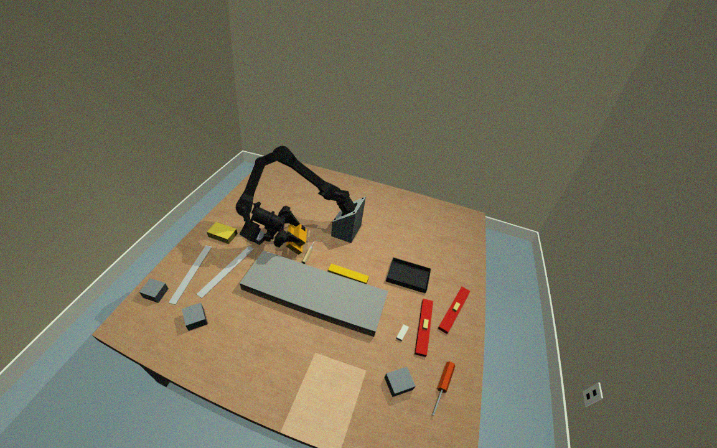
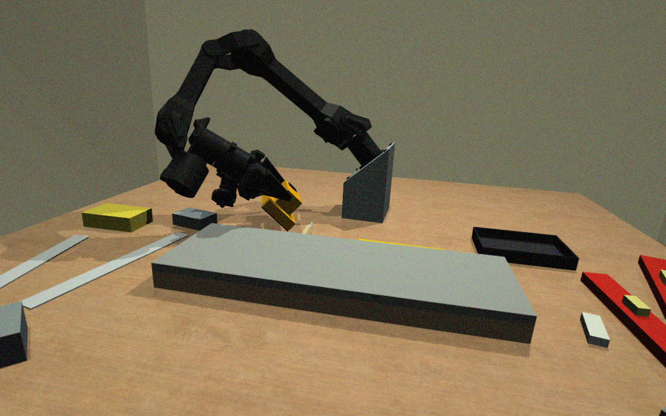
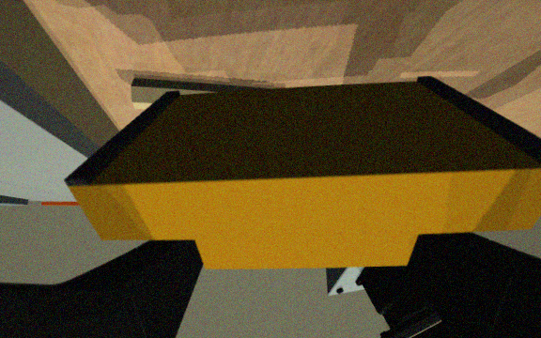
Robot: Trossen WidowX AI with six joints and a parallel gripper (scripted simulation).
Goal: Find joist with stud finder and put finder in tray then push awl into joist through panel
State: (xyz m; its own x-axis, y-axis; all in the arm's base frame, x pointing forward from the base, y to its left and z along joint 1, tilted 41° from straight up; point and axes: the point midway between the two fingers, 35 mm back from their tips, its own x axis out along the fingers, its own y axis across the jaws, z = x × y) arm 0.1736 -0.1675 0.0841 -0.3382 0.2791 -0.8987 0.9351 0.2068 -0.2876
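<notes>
The yellow stud finder is 10 mm to the right of my gripper tip and 10 mm behind it. The rest, counted from my gripper tip: thin yellow bar 230 mm to the left, 70 mm below, 70 mm ahead; awl 70 mm below, 40 mm to the left, 10 mm ahead; grey block 200 mm to the right, 70 mm below, 20 mm ahead.
</notes>
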